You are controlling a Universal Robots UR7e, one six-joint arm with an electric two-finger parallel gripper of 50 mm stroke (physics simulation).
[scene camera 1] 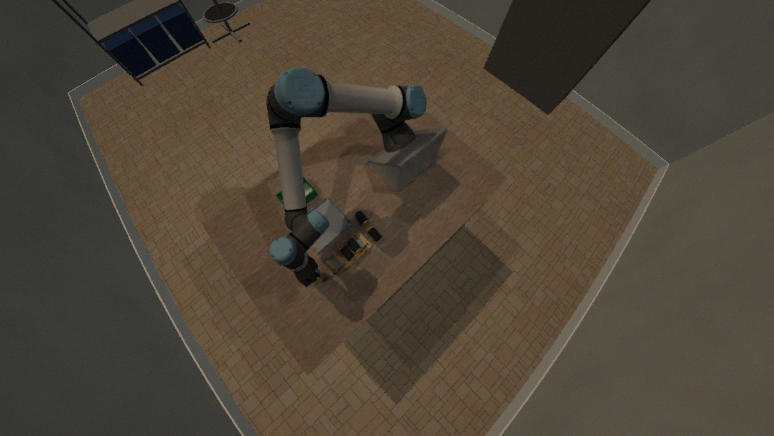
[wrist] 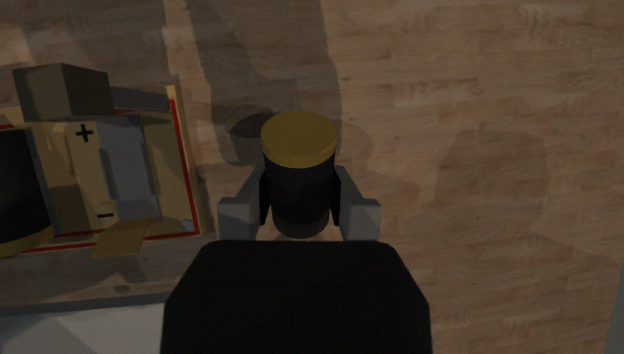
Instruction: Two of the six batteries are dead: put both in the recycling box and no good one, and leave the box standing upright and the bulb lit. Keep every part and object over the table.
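Places are measured from the arm's base along level axes (x ahead, y left, z up), in centimetres.
Where they show: gripper, fingertip midpoint: (wrist: 300, 183); arm's base, link origin: (scene camera 1: 400, 143).
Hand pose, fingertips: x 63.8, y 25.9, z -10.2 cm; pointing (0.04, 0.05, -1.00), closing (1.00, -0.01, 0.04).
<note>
Each offset is from my fingertips to the centre of the thing. "spot": to the spot under its first point.
My gripper (scene camera 1: 316, 280) (wrist: 300, 183) is shut on a black battery with a gold end @[dx -0.1, dy +0.5, dz +1.3 cm] (wrist: 299, 177), held beside the yellow battery holder @[dx -16.4, dy -0.2, dz +2.9 cm] (scene camera 1: 368, 246) (wrist: 170, 180). Its gold end faces the top of the wrist view. The holder's end bay nearest the gripper is empty, marked plus and minus. A battery @[spot: dx -14.5, dy +0.3, dz +1.8 cm] (wrist: 20, 185) lies in another bay. In the scene view two dark batteries @[spot: dx -16.3, dy +0.4, dz +3.1 cm] (scene camera 1: 347, 252) @[dx -20.3, dy -0.6, dz +1.0 cm] (scene camera 1: 354, 244) sit in the holder, and two more @[dx -30.1, dy -9.4, dz +0.1 cm] (scene camera 1: 361, 217) @[dx -30.3, dy -0.3, dz +0.1 cm] (scene camera 1: 374, 234) lie beyond its far end. A green box @[spot: dx -5.5, dy -39.7, dz +0.5 cm] (scene camera 1: 281, 197) is partly behind the arm. I cannot make out the bulb.
A grey open-topped container @[dx -14.4, dy -17.8, dz -1.1 cm] (scene camera 1: 336, 220) (wrist: 100, 327) stands right beside the holder, under the forearm. A small grey-brown block @[spot: dx -7.1, dy +4.5, dz +7.5 cm] (wrist: 62, 92) rises at the holder's edge. A large grey wedge-shaped body (scene camera 1: 408, 162) stands by the arm's base.
</note>
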